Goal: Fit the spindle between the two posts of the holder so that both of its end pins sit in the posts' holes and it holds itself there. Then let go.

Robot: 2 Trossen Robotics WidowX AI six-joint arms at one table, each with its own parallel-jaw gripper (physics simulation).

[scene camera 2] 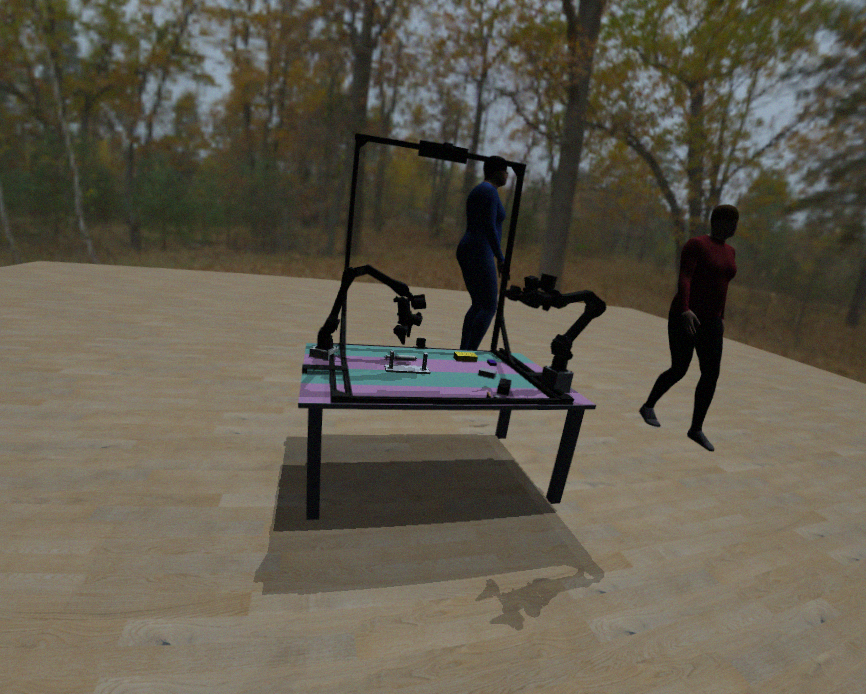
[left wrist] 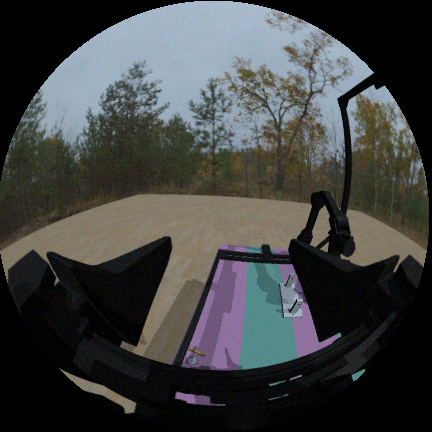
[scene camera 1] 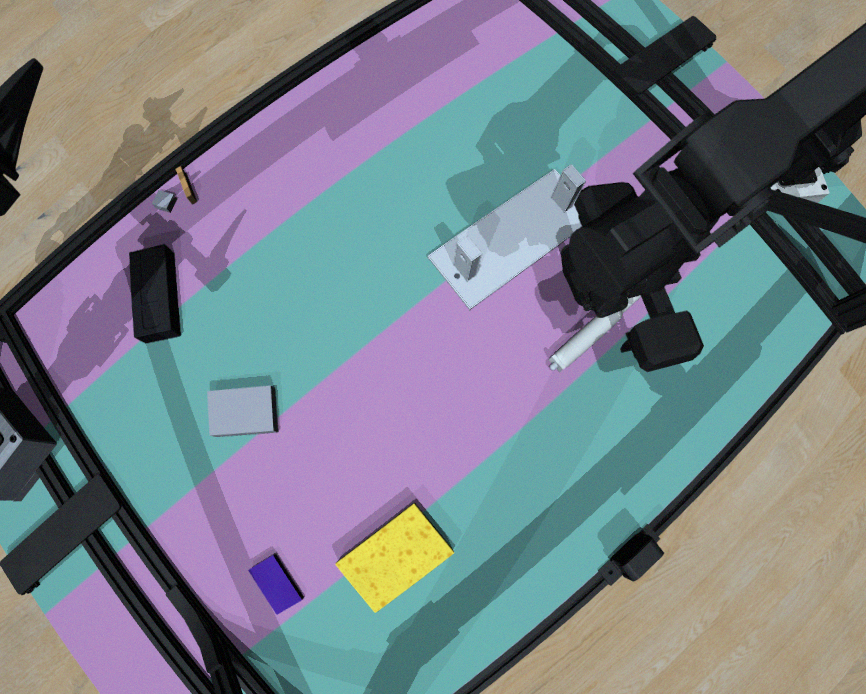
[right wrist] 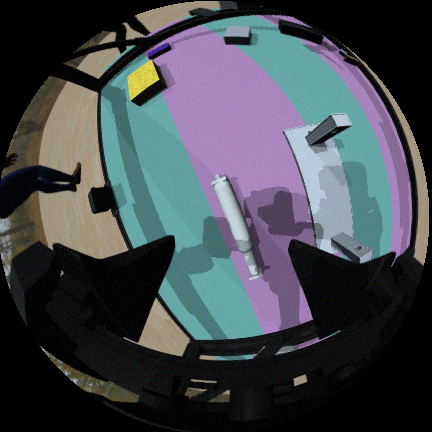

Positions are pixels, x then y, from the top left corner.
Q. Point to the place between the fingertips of my right gripper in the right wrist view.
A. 234, 244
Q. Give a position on a grey spindle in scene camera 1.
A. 597, 327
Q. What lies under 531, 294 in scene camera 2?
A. My left gripper.
